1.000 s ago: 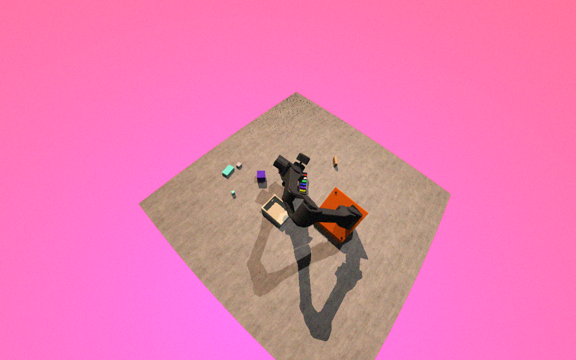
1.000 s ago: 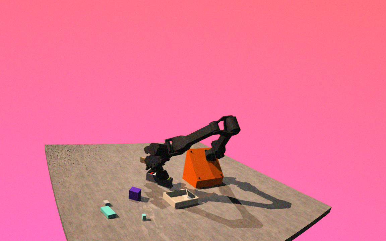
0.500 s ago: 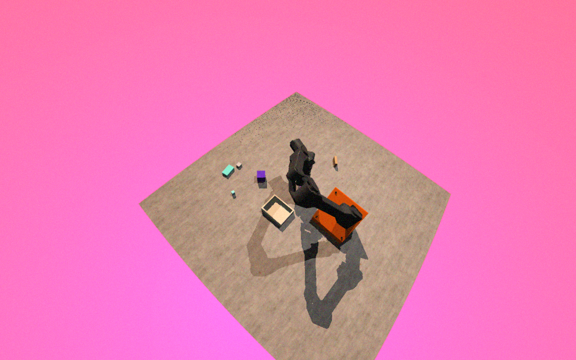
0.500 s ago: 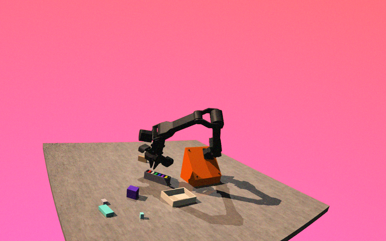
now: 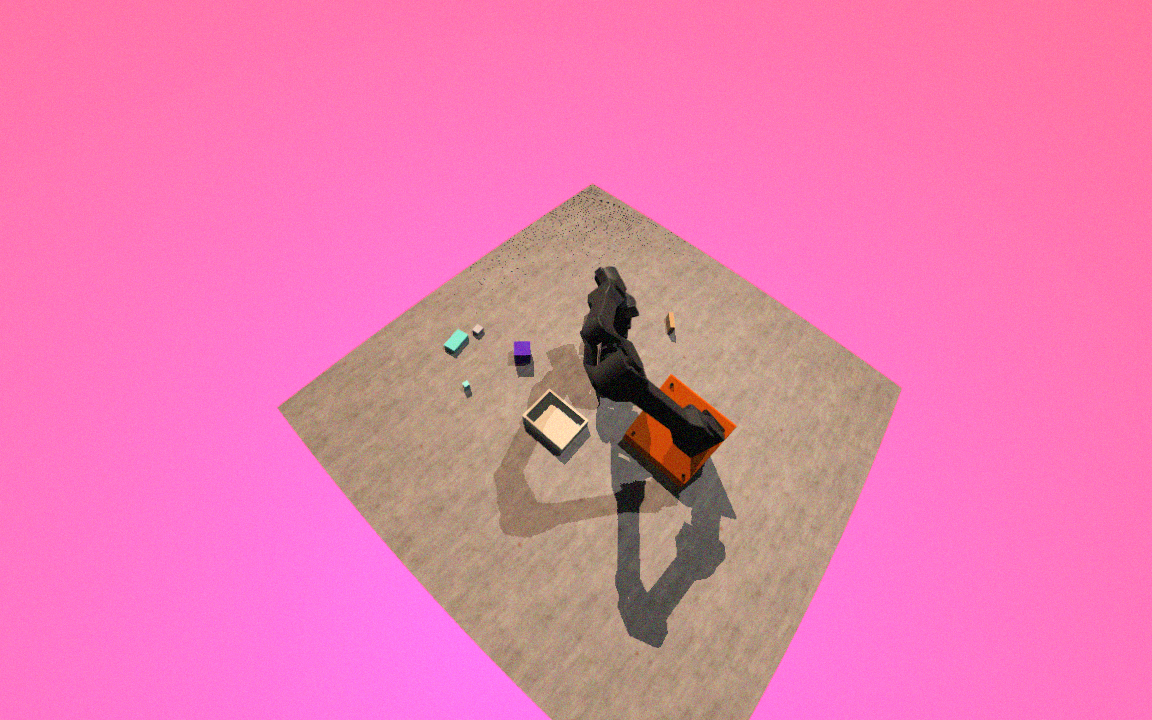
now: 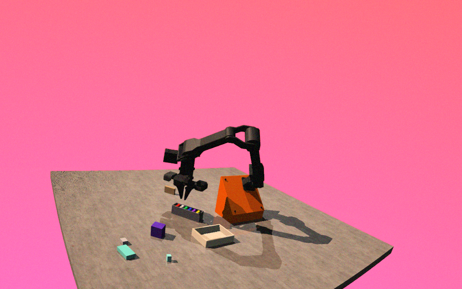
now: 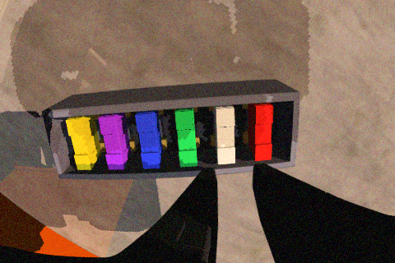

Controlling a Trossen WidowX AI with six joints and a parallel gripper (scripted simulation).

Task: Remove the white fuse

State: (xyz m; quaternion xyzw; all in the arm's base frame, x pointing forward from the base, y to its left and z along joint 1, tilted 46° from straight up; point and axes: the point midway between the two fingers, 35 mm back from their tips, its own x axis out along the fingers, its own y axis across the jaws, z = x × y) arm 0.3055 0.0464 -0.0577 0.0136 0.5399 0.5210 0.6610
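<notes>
Right now the white fuse is 50 mm below my gripper tip. The rest, counted from my gripper tip: purple cube 170 mm to the left, 160 mm ahead, 50 mm below; red fuse 50 mm below, 20 mm ahead, 10 mm to the right; beige tray 220 mm to the left, 70 mm below, 50 mm behind.
</notes>
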